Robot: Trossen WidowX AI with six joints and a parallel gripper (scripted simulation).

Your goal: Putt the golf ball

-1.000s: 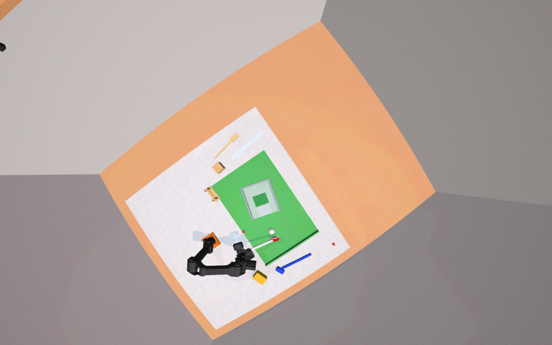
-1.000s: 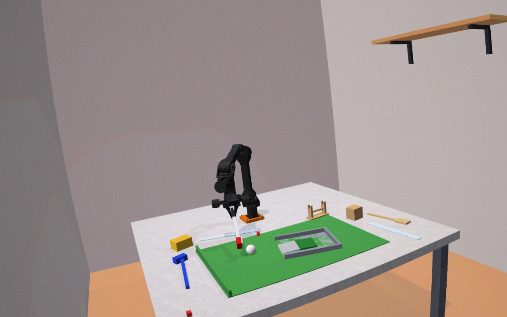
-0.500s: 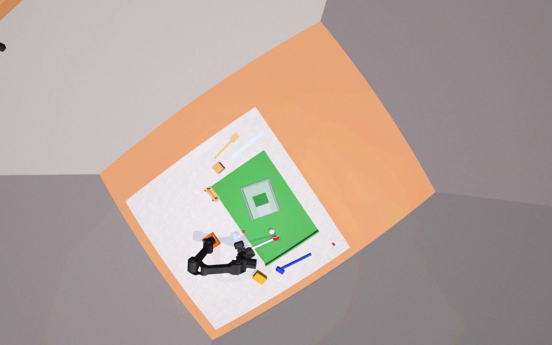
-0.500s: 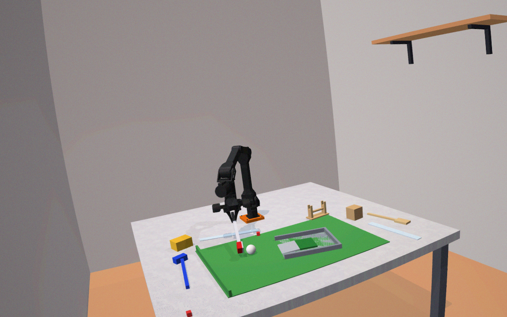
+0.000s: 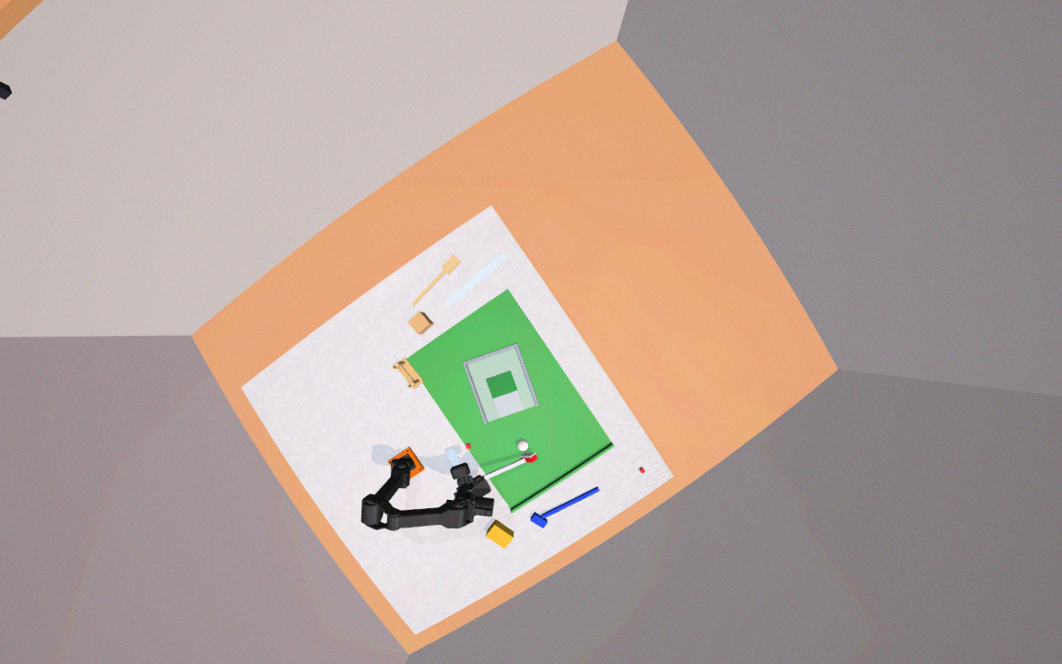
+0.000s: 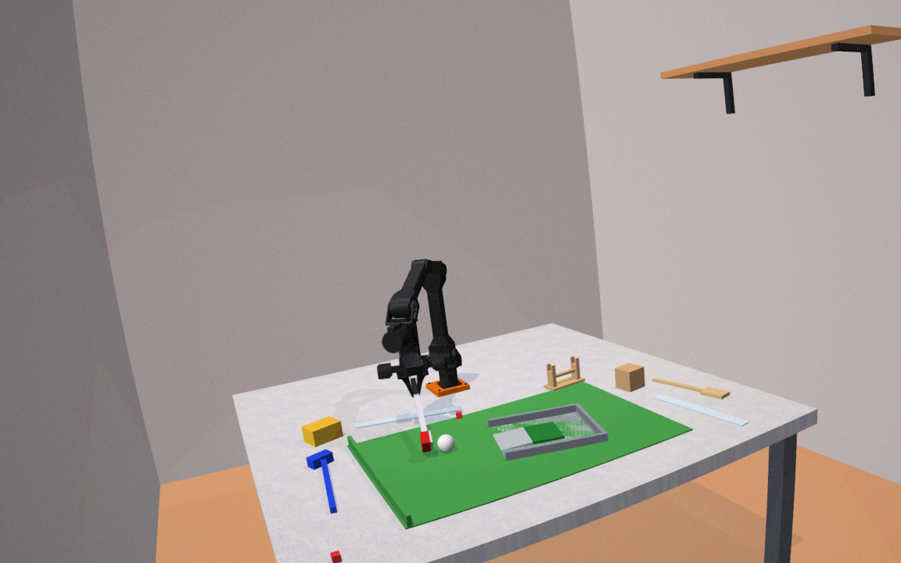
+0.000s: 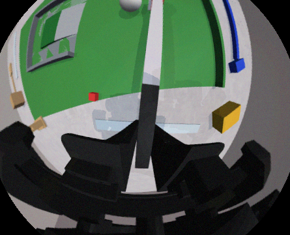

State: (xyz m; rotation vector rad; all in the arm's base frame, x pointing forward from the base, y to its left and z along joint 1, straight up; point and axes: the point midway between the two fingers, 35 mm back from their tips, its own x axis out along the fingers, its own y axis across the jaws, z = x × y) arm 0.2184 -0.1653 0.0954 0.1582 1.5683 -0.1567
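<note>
Now: the red putter 120 mm ahead of my gripper tip, 20 mm to the right of it and 10 mm below it. Round my gripper tip: white golf ball 220 mm ahead, 50 mm below; then blue putter 230 mm ahead, 300 mm to the right, 60 mm below; then yellow block 40 mm behind, 260 mm to the right, 60 mm below.
</note>
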